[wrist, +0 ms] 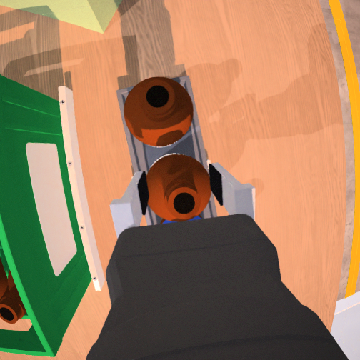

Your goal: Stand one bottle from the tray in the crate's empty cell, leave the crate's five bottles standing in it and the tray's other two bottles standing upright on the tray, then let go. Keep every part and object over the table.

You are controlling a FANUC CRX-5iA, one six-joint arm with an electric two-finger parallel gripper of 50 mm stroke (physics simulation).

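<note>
My gripper (178,179) is open, with one black-padded finger on each side of a brown bottle (175,180); narrow gaps show beside it. That bottle stands on the grey tray (199,131). A second brown bottle (159,112) stands upright at the tray's far end. A bit of blue (182,220) shows at the edge of my gripper body, which hides the near part of the tray. The green crate (37,112) is at the left, partly out of view. Part of a brown bottle (9,307) shows in it; its empty cell does not show.
A white strip with screws (75,195) runs along the crate's right side on the wooden table (280,165). A pale green object (90,15) is at the top left. A yellow line (351,100) runs along the floor at the right. A light grey surface (350,320) is at the lower right.
</note>
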